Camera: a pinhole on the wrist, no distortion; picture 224 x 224 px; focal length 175.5 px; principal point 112.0 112.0 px. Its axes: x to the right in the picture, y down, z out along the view. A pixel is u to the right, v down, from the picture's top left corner.
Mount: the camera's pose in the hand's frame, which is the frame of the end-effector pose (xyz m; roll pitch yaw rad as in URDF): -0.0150 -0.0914 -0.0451 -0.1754 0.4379 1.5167
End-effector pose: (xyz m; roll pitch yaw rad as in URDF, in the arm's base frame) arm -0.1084 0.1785 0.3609 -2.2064 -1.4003 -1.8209
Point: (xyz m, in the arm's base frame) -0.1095 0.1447 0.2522
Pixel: 209 200
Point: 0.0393 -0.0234 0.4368
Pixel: 92 9
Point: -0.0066 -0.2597 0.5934
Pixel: outside the picture
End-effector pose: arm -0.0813 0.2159 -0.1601 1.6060 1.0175 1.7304
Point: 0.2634 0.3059 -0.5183
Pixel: outside the picture
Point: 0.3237 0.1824 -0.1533
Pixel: 41 100
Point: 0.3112 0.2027 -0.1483
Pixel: 51 97
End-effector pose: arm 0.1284 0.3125 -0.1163 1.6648 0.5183 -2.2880
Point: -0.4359 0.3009 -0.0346
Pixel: outside the picture
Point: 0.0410 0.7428 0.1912
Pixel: 131 216
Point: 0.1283 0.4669 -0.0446
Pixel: 137 198
